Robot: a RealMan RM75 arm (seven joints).
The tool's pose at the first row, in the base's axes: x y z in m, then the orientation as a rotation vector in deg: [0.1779, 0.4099, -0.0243, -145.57, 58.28, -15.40]
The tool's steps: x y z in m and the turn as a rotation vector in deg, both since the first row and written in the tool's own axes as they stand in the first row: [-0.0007, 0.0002, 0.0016, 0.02, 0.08, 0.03]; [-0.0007, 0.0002, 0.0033, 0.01, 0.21, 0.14]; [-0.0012, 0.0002, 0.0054, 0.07, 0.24, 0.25]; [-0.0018, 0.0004, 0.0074, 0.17, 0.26, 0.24]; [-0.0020, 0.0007, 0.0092, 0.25, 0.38, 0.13]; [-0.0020, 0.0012, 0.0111, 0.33, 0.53, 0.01]
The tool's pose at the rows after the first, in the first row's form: [0.1778, 0.4107, -0.0259, -145.54, 58.34, -15.50]; [0.1783, 0.4112, -0.0274, -145.50, 58.53, -15.64]; [0.1786, 0.4121, -0.0293, -145.39, 58.65, -15.67]; [0.1787, 0.4130, -0.0312, -145.31, 58.61, -15.75]; [0.1789, 0.4134, -0.0330, -145.31, 58.49, -15.97]; [0.1792, 0.4136, -0.0349, -145.33, 58.36, -16.23]
